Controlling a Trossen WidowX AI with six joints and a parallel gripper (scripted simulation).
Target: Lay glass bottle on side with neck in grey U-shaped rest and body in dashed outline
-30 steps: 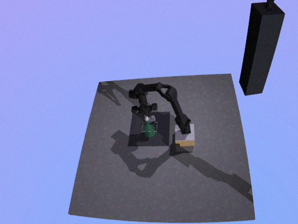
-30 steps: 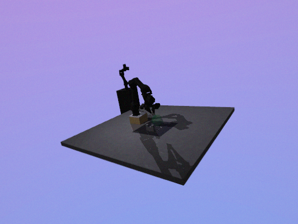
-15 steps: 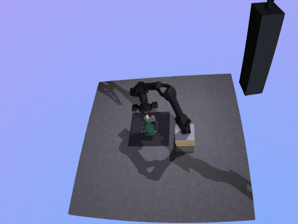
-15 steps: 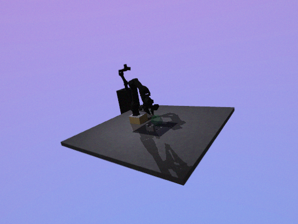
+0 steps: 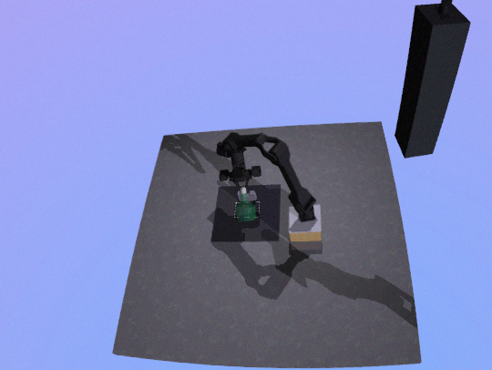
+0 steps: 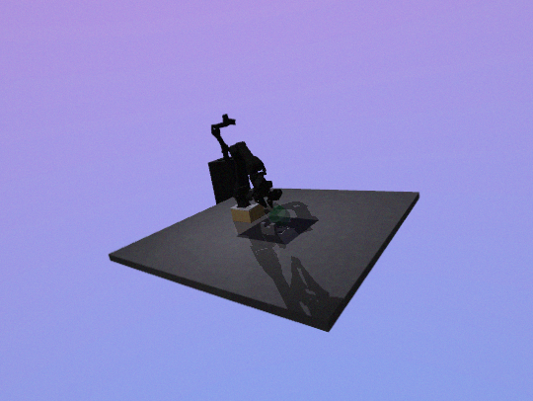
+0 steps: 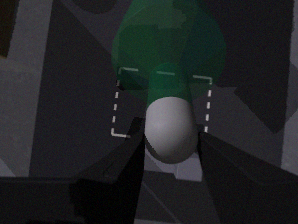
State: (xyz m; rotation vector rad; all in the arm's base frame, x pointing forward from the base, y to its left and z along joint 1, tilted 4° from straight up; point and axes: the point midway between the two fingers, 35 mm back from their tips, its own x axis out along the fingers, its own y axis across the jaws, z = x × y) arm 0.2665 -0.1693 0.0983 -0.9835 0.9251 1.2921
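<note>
Right now my gripper tip is 40 mm to the right of the green glass bottle and 40 mm above it. From my gripper tip the other things lie so: dark mat: 130 mm below, 40 mm to the left, 10 mm ahead.
</note>
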